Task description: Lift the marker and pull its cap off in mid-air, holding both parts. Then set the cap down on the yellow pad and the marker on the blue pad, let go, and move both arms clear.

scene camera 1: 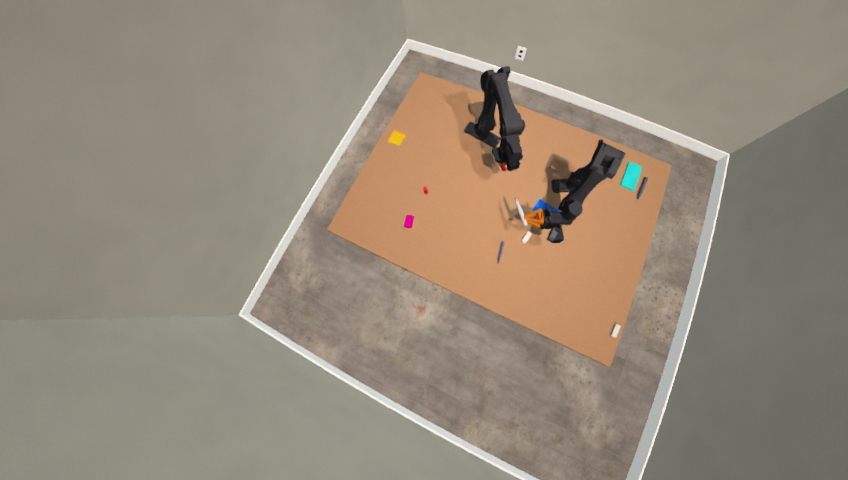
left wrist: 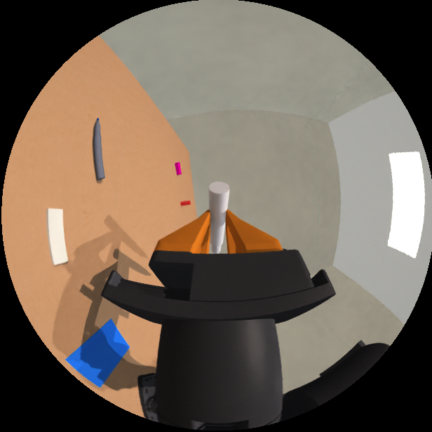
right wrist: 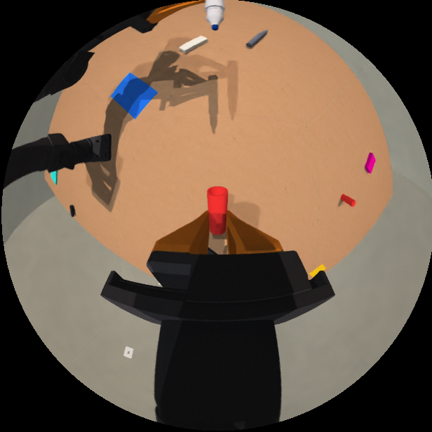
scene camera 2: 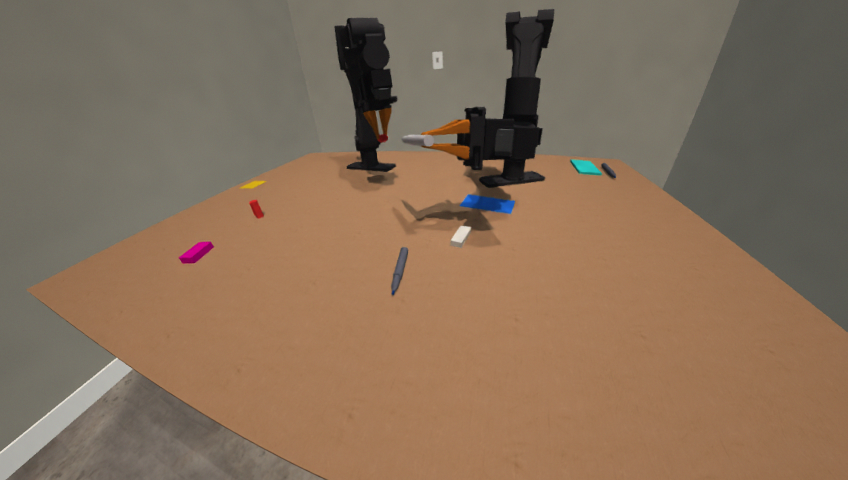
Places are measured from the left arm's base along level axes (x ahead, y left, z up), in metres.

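Pixels of known places: left gripper, between the fingertips: (scene camera 1: 523, 218) (scene camera 2: 421, 140); right gripper, between the fingertips: (scene camera 1: 502, 165) (scene camera 2: 381, 138); left arm's base, origin of its link: (scene camera 1: 571, 185) (scene camera 2: 512, 180); right arm's base, origin of its link: (scene camera 1: 482, 135) (scene camera 2: 370, 167).
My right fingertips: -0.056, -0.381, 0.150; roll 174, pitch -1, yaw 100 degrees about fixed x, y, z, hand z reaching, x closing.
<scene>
Ahead of a thing's pixels: the offset from my right fingertips to its top centre, as dx, dy, dz.
My left gripper (scene camera 1: 523, 217) (scene camera 2: 426, 140) (left wrist: 217, 214) is shut on the white marker @(+0.244, +0.047, +0.050) (scene camera 1: 520, 209) (scene camera 2: 412, 139) (left wrist: 218, 200) (right wrist: 215, 11), uncapped, its blue tip showing in the right wrist view. It holds the marker in the air, beside and above the blue pad @(+0.188, +0.234, -0.149) (scene camera 1: 541, 205) (scene camera 2: 487, 204) (left wrist: 100, 354) (right wrist: 134, 95). My right gripper (scene camera 2: 383, 135) (right wrist: 217, 215) is shut on the red cap @(+0.005, +0.001, +0.016) (scene camera 1: 503, 167) (scene camera 2: 383, 138) (right wrist: 217, 207), in the air and apart from the marker. The yellow pad @(-0.289, -0.520, -0.149) (scene camera 1: 396, 137) (scene camera 2: 252, 184) (right wrist: 317, 270) lies at the far left in scene camera 1.
A white block @(+0.319, +0.114, -0.138) (scene camera 1: 526, 237) (scene camera 2: 460, 236) and a grey pen @(+0.387, -0.019, -0.135) (scene camera 1: 500, 252) (scene camera 2: 399, 270) lie near the left gripper. A loose red piece @(+0.051, -0.369, -0.102) (scene camera 1: 425, 190) (scene camera 2: 256, 208) and a magenta block @(+0.206, -0.460, -0.135) (scene camera 1: 408, 221) (scene camera 2: 196, 252) lie at the left. A teal block @(+0.019, +0.705, -0.142) (scene camera 1: 631, 176) and a dark pen @(+0.092, +0.743, -0.132) (scene camera 1: 642, 187) lie at the right.
</scene>
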